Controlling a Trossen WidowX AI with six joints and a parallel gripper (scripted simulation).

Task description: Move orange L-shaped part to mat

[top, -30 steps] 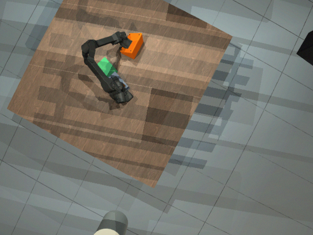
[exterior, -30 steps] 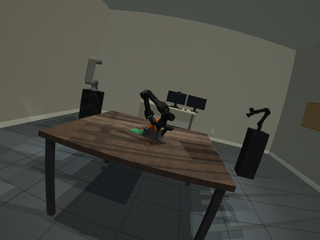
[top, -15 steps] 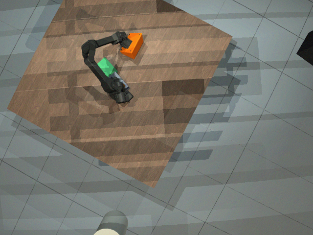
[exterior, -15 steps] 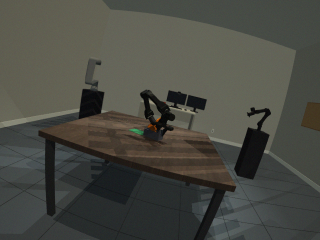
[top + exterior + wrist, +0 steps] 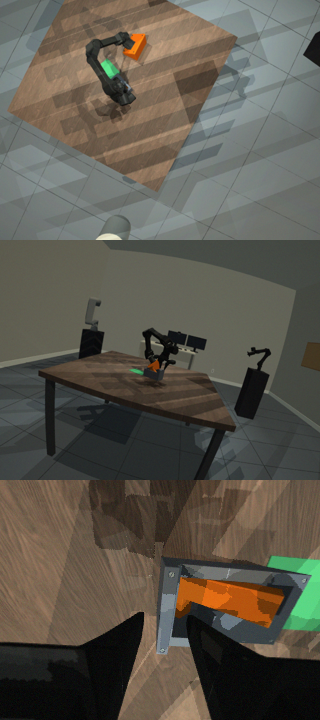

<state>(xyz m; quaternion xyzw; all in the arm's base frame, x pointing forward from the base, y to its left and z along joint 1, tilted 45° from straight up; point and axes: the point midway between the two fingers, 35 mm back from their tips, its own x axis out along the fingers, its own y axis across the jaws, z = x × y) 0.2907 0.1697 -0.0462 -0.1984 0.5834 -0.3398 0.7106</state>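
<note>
Right now my gripper tip is 6 cm above the orange L-shaped part, 4 cm to the left of it and 1 cm past it. Round my gripper tip: green mat (22 cm to the right, 11 cm below, 6 cm behind); then tray (11 cm below, 7 cm to the right, 2 cm behind).
</note>
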